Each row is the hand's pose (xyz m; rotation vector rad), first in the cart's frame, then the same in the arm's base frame.
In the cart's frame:
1: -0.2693 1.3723 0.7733 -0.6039 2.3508 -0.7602
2: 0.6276 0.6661 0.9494 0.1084 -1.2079 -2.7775
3: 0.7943 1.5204 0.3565 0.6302 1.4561 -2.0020
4: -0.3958 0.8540 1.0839 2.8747 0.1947 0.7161
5: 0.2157 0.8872 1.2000 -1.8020 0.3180 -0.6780
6: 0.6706 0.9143 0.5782 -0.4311 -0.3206 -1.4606
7: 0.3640 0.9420 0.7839 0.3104 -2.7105 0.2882
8: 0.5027 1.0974 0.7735 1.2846 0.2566 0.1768
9: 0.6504 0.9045 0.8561 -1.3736 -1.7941 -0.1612
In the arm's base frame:
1: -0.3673 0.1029 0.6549 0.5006 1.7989 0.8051
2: 0.4581 -0.4753 0.0905 -0.6449 -0.9896 2.5285
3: 0.7269 -0.0107 0.9966 1.7631 2.3938 -0.3176
4: -0.5303 -0.1237 0.1043 -1.5589 0.5734 -0.9787
5: -0.0536 -0.5062 0.2268 -0.1004 0.5052 -0.6880
6: 0.6216 -0.1610 0.3656 1.1931 0.5251 -1.5991
7: 0.2554 -0.2032 0.3310 -0.2469 2.2460 1.7158
8: 0.3550 -0.2549 0.5068 2.7052 -0.6256 0.5425
9: 0.4797 -0.3990 0.3349 -0.3351 -1.1565 -1.7188

